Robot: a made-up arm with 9 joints.
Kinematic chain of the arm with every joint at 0, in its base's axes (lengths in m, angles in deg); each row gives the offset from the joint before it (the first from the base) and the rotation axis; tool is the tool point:
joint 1: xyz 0 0 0.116 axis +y
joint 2: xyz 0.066 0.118 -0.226 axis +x
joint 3: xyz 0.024 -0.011 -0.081 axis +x
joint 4: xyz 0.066 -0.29 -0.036 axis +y
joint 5: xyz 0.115 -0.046 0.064 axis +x
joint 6: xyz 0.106 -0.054 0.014 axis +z
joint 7: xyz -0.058 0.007 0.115 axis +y
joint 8: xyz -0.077 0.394 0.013 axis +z
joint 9: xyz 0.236 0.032 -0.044 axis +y
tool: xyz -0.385 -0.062 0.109
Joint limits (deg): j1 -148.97..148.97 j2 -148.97..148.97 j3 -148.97..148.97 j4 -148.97..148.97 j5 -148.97..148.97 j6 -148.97..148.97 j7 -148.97..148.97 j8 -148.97..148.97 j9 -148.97..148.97
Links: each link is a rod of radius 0.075 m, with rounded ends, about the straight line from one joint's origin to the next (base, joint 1, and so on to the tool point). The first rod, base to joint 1, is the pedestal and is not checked.
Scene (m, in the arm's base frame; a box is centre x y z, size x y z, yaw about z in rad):
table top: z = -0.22
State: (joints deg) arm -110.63 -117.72 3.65 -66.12 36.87 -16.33 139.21 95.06 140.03
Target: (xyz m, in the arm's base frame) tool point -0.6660 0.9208 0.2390
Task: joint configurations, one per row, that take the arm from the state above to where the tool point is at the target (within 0.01 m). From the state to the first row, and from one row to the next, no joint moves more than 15 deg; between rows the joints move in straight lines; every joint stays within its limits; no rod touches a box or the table.
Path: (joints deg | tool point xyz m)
1: -112.09 -104.68 17.91 -58.52 43.67 -30.03 137.84 104.54 140.05 | 0.1744 1.1044 0.2240
2: -113.55 -91.63 32.16 -50.93 50.47 -43.73 136.47 114.01 140.08 | -0.6659 0.9208 0.2389

